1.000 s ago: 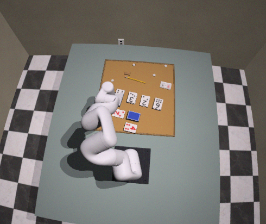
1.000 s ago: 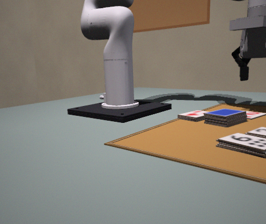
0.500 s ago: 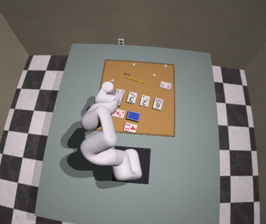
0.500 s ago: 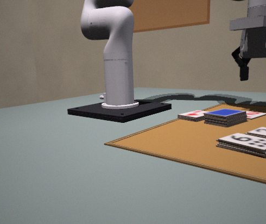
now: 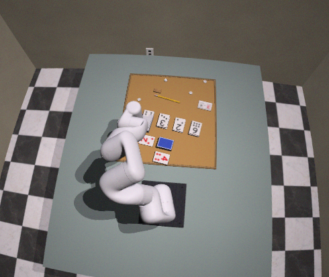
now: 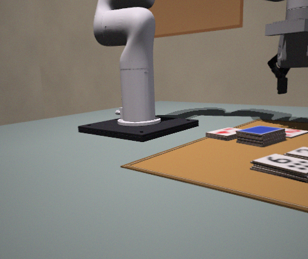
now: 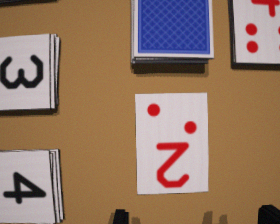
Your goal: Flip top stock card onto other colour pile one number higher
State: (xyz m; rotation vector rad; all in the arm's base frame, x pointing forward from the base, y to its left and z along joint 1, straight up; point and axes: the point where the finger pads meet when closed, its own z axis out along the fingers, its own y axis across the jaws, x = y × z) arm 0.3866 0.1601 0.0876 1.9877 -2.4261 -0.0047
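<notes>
My gripper is now 100 mm above the red 2 card, 40 mm to the left of it and 10 mm past it. Also, from my hand: brown mat (170 mm to the right, 160 mm ahead, 120 mm below); then red 4 card (140 mm to the right, 110 mm behind, 90 mm below); then black 4 card (150 mm ahead, 90 mm below, 30 mm to the right).
</notes>
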